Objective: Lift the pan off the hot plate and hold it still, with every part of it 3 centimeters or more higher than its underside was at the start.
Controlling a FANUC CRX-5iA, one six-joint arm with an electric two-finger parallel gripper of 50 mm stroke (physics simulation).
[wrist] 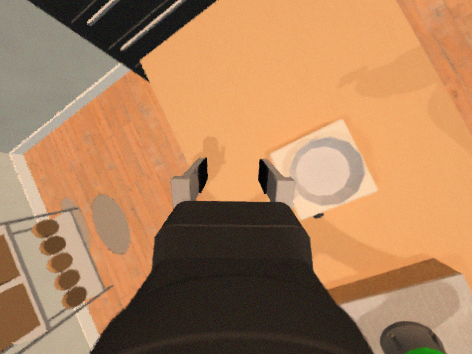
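Pixels of known places: gripper, fingertip midpoint: [233,169]; arm's base at its link origin: [409,344].
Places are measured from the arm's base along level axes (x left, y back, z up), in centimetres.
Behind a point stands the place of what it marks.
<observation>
The pan [327,171] @(z 0.4, x 9.4, y -54.6 cm) shows in the wrist view, right of centre, as a round light grey base inside a darker grey wall. It sits on the white square hot plate [367,184] @(z -0.7, x -0.4, y -48.0 cm), which has a small black knob at its lower edge. The pan's handle does not show; the right finger and the gripper body cover the area at the pan's lower left. My gripper [233,169] @(z 40.0, x 28.0, y -60.8 cm) is open with nothing between its fingers. It is above the orange table top, to the left of the pan, and its right finger overlaps the hot plate's left corner in this view.
A grey-topped block [400,305] @(z 0.7, x 0.0, y -12.3 cm) with brown sides is at the lower right, with a dark round object [407,336] @(z 3.6, x 1.5, y -6.1 cm) on it. A black structure [112,32] with pale bars is at the upper left. A framed rack [92,257] with several brown round items is at the lower left.
</observation>
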